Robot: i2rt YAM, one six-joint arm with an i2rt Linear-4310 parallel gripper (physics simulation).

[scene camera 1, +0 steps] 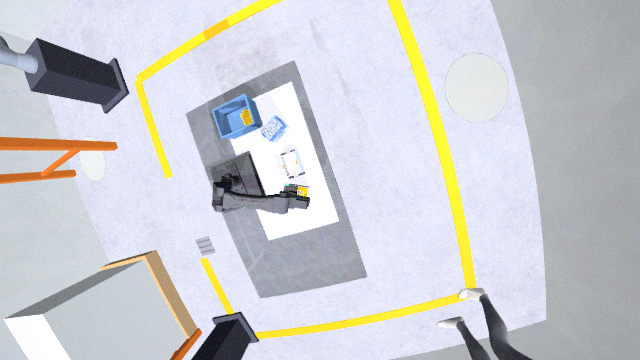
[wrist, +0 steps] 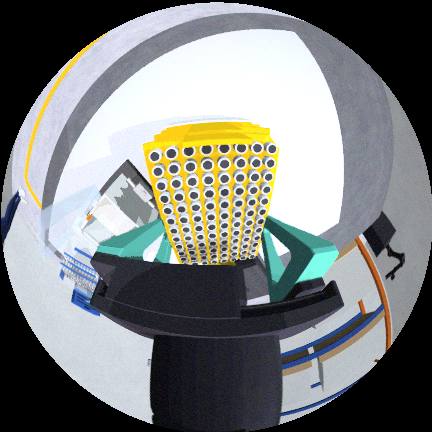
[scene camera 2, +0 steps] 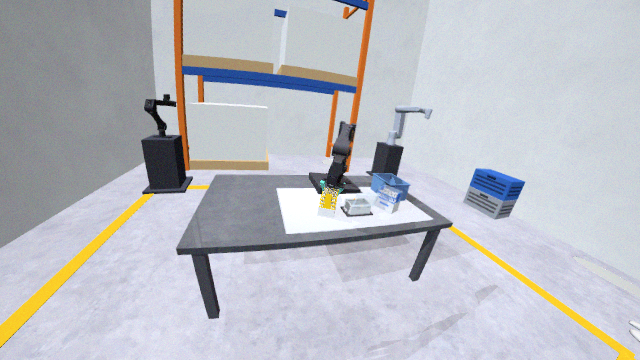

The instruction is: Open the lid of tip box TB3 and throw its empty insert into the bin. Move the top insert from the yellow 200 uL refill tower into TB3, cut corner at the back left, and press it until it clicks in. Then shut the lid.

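My gripper (scene camera 1: 301, 191) (scene camera 2: 330, 188) (wrist: 217, 229) is shut on the top insert (scene camera 1: 302, 191) (scene camera 2: 329, 196) (wrist: 213, 189) of the yellow 200 uL refill tower (scene camera 2: 327, 210); its teal fingers clamp the two sides of the insert. The insert is a yellow plate full of grey tips. More yellow layers of the tower show beneath it in the wrist view. Tip box TB3 (scene camera 1: 291, 163) (scene camera 2: 358, 206) (wrist: 120, 201) stands on a dark base just beside the tower, its clear lid open. The blue bin (scene camera 1: 221, 125) (scene camera 2: 400, 184) holds a yellow insert (scene camera 1: 245, 117).
A blue rack of tips (scene camera 1: 273, 127) (scene camera 2: 387, 198) (wrist: 78, 273) stands between TB3 and the bin. All sit on a white mat (scene camera 1: 304, 219) (scene camera 2: 304, 219) on the grey table (scene camera 1: 304, 263) (scene camera 2: 232, 214). A person's legs (scene camera 1: 487, 322) show by the floor line.
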